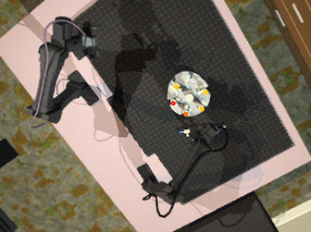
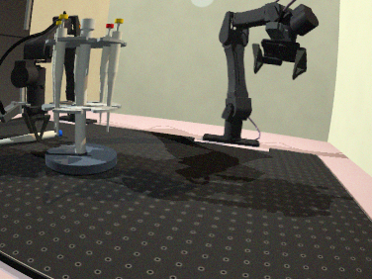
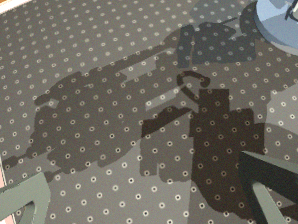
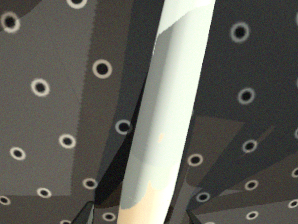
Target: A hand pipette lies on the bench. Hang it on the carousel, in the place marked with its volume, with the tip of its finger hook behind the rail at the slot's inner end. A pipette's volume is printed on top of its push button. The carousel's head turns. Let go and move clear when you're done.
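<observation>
Now: the pipette 20 mm ahead of my right hand and 20 mm to the right of it.
</observation>
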